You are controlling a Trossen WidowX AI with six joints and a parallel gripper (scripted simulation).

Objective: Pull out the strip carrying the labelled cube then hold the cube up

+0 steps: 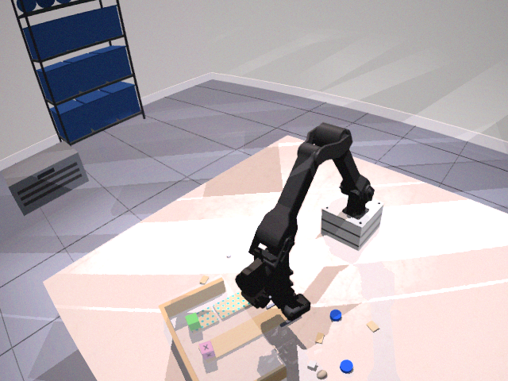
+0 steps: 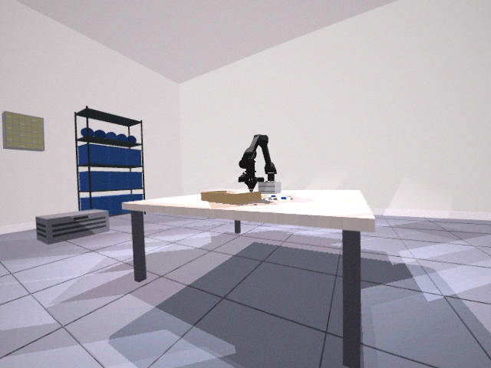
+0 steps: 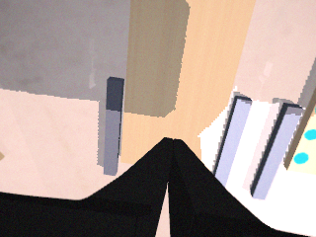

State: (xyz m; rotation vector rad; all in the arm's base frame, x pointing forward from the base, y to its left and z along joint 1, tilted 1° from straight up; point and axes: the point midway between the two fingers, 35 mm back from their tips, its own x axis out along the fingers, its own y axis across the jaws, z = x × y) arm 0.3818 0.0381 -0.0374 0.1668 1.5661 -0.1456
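My gripper tip is 10 cm short of the tan strip, 3 cm above it and 2 cm to the left of it. Also, from my gripper tip: pebble 20 cm to the left, 6 cm ahead, 2 cm below; labelled cube 21 cm ahead, 4 cm to the right, 1 cm below.
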